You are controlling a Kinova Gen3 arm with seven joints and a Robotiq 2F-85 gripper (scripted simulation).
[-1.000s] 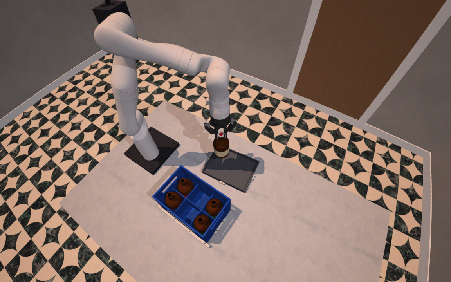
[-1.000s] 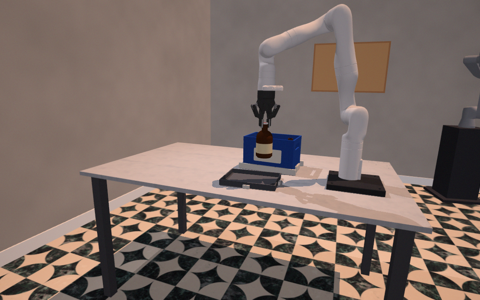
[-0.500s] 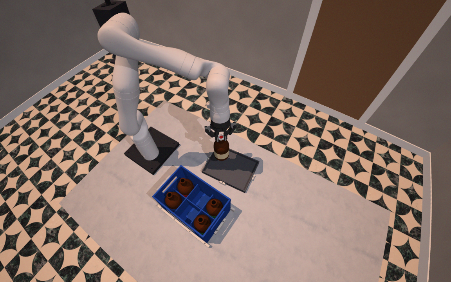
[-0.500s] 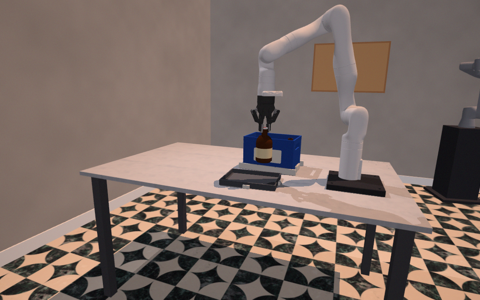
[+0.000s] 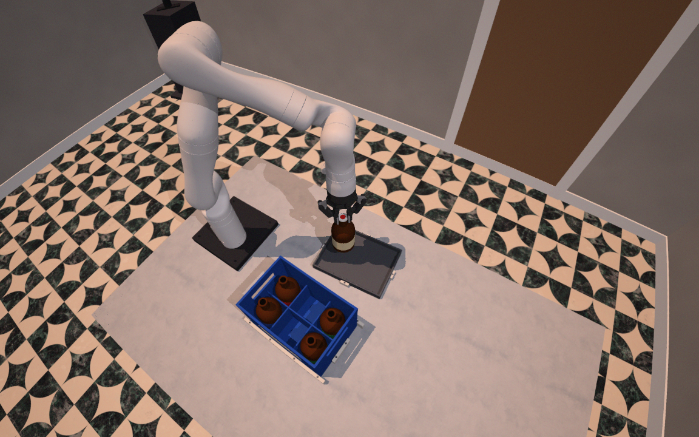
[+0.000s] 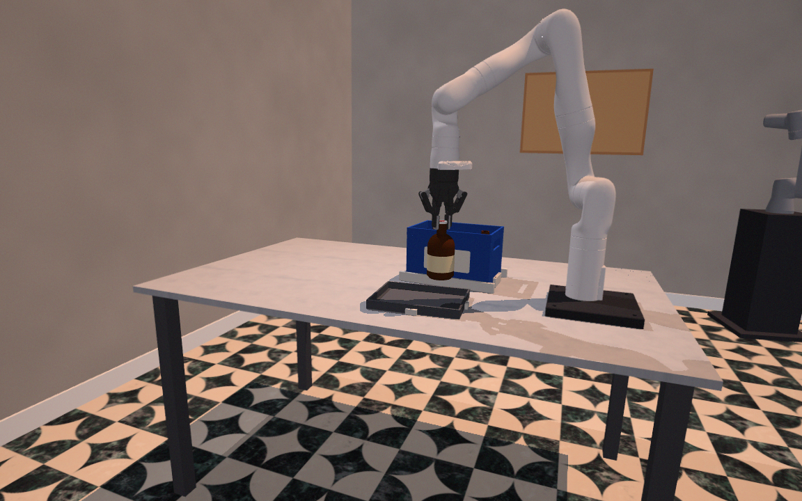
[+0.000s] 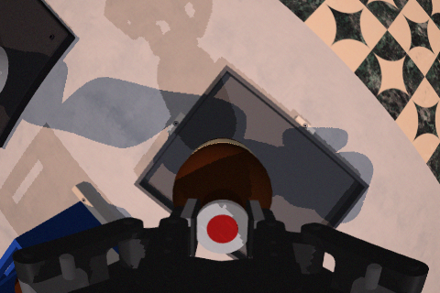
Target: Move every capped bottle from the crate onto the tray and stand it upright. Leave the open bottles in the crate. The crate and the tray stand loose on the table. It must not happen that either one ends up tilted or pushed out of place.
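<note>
My hand is 70 mm above the brown capped bottle. The rest, counted from my hand: dark tray (220 mm below, 50 mm ahead, 10 mm to the right); then blue crate (280 mm to the right, 150 mm below, 30 mm behind).
</note>
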